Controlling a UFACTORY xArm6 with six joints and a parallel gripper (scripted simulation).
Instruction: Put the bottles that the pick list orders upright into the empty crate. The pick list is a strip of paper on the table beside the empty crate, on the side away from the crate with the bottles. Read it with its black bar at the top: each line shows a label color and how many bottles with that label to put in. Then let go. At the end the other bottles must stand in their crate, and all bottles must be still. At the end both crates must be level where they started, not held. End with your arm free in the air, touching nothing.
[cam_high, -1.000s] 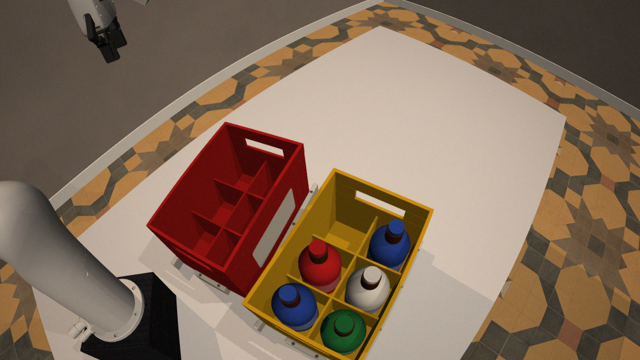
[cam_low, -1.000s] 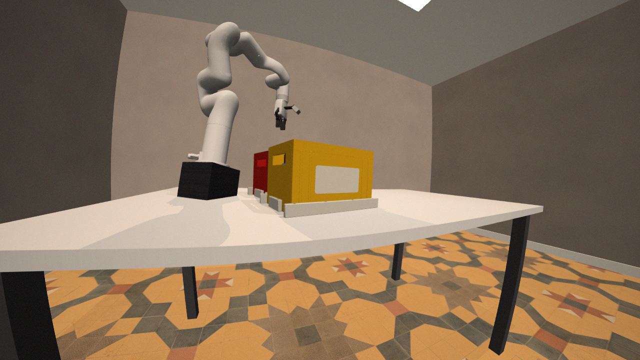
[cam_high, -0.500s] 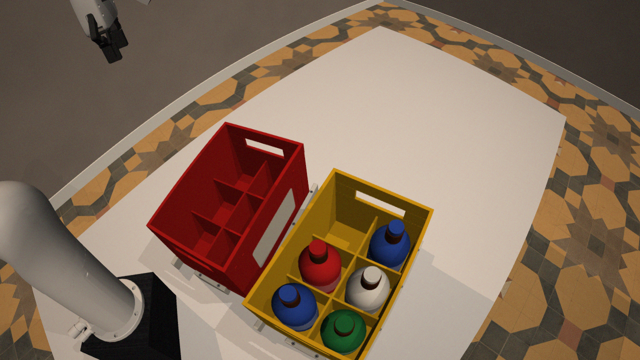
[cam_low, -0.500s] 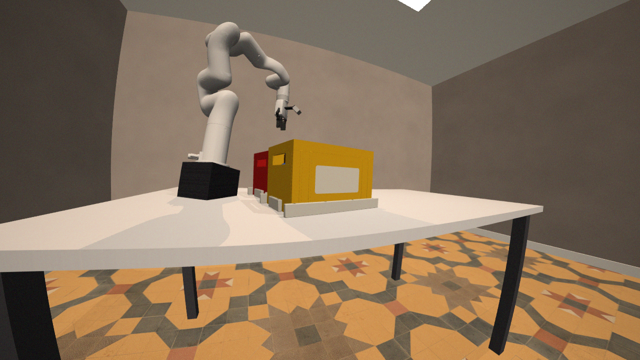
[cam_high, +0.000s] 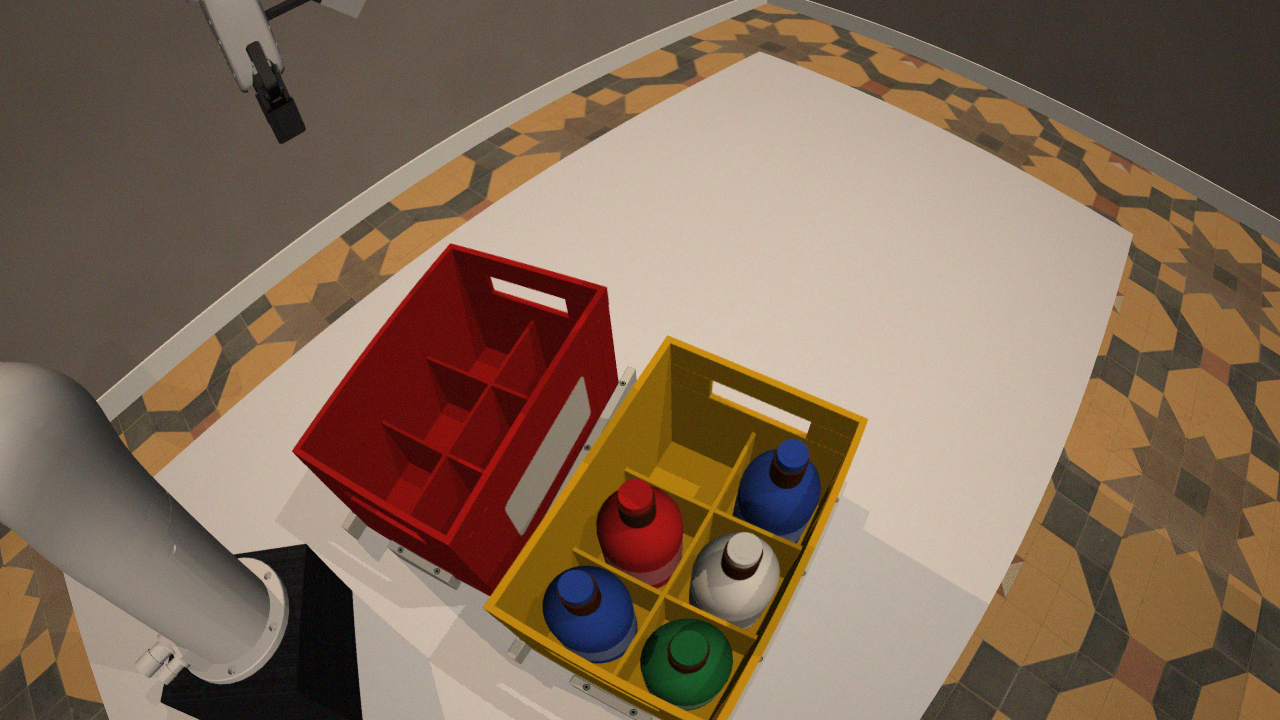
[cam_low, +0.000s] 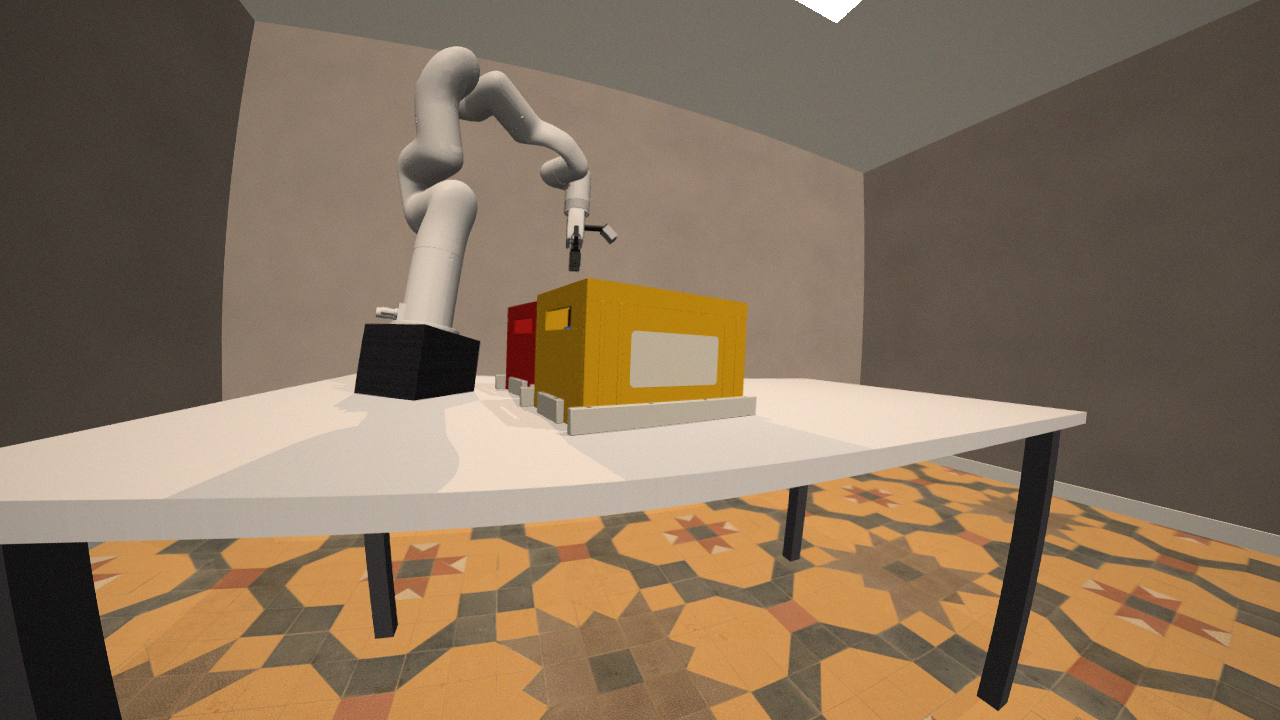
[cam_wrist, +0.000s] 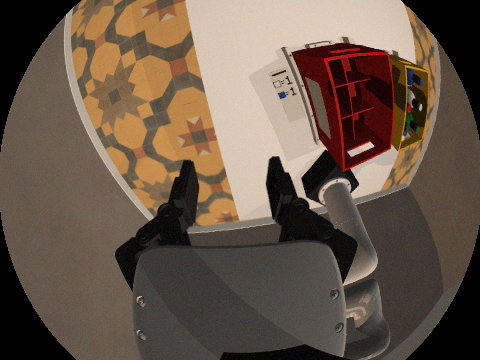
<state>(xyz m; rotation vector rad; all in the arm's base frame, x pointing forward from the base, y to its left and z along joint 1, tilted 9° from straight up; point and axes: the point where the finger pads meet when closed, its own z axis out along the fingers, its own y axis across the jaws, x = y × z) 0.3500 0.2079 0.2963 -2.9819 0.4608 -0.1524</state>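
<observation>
Now: the white bottle 6 cm behind my hand, 57 cm to the right of it and 25 cm below it. The rest, counted from my hand: pick list (7 cm behind, 15 cm to the right, 34 cm below); red crate (7 cm behind, 28 cm to the right, 26 cm below); red bottle (7 cm behind, 48 cm to the right, 25 cm below).
</observation>
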